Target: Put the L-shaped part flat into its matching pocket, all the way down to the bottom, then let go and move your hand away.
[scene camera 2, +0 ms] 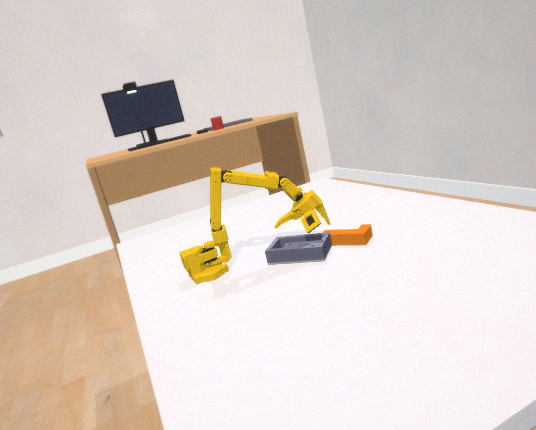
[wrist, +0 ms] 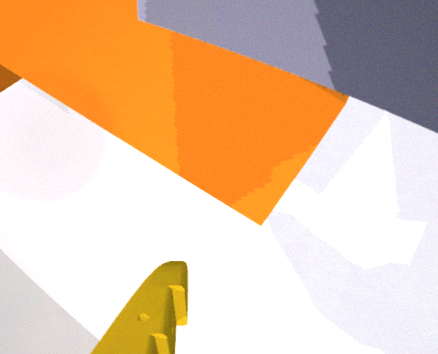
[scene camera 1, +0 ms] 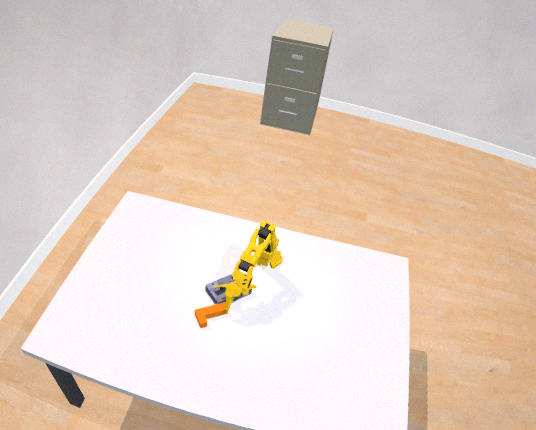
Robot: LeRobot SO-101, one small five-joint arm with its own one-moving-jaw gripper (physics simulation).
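Seen in the pictures: hand, tool point: (scene camera 2: 328, 223) (wrist: 187, 284) (scene camera 1: 228, 309); arm's base, link origin: (scene camera 2: 215, 270) (scene camera 1: 266, 262).
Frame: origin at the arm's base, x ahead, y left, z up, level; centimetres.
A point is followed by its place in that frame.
Note:
The orange L-shaped part (scene camera 1: 212, 312) @[x 31.1, y -12.4, z 2.8 cm] (scene camera 2: 350, 237) @[x 30.1, y -15.6, z 2.1 cm] (wrist: 225, 125) @[x 27.4, y -9.8, z 3.0 cm] lies flat on the table, outside and close beside the grey tray (scene camera 1: 211, 296) @[x 24.3, y -14.8, z 2.3 cm] (scene camera 2: 297, 255) @[x 16.5, y -14.0, z 1.9 cm] (wrist: 385, 50) that has the pocket. The wrist view does not show clearly whether they touch. The pocket floor is partly visible in scene camera 2, with no part on it. My gripper (scene camera 2: 303, 225) is fully open and empty, held above the tray and near the part's straight end. In the wrist view one notched jaw shows at the bottom, apart from the part, with the moving jaw out of the picture.
The white table (scene camera 1: 325, 350) @[x 33.5, y 27.6, z 0.0 cm] (scene camera 2: 350, 325) @[x 10.3, y -43.3, z 0.0 cm] carries the arm, the tray and the part. The arm's base stands on the tray's far side from the part. A filing cabinet (scene camera 1: 292, 90) and a desk (scene camera 2: 185, 180) with a monitor (scene camera 2: 145, 109) and a red cup (scene camera 2: 217, 123) stand beyond the table.

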